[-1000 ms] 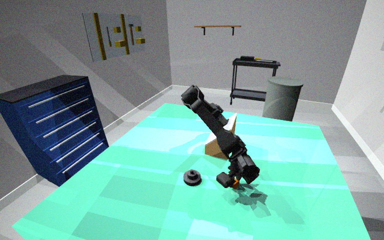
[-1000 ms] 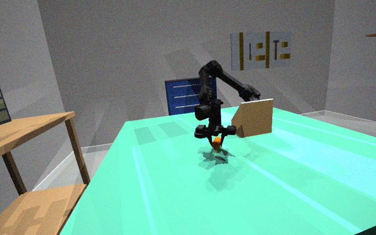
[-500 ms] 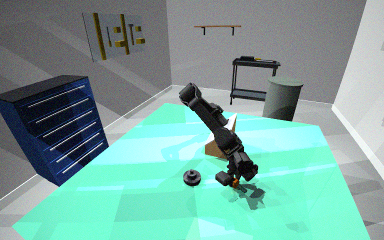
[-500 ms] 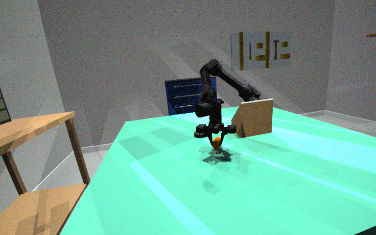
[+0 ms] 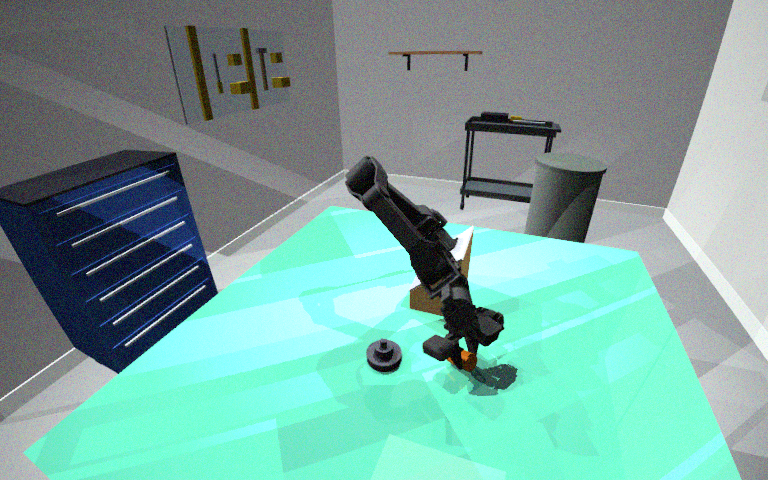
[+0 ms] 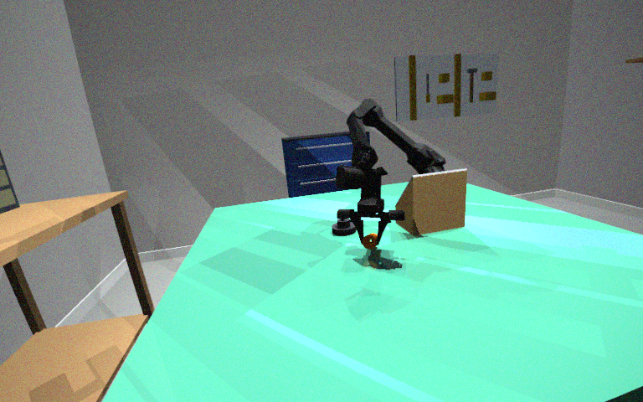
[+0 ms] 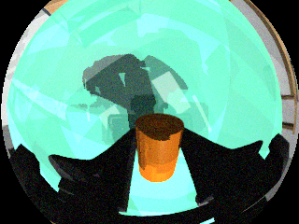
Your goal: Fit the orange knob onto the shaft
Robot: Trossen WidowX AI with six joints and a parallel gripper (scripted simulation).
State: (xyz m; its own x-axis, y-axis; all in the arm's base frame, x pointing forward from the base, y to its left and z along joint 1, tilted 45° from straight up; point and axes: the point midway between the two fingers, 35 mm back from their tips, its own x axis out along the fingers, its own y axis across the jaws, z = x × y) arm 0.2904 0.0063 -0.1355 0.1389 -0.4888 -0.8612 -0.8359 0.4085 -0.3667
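The dark round pedestal is 190 mm to the right of my gripper tip, 20 mm ahead of it and 10 mm above it. The rest, counted from my gripper tip: orange knob: 10 mm to the right, 10 mm behind.
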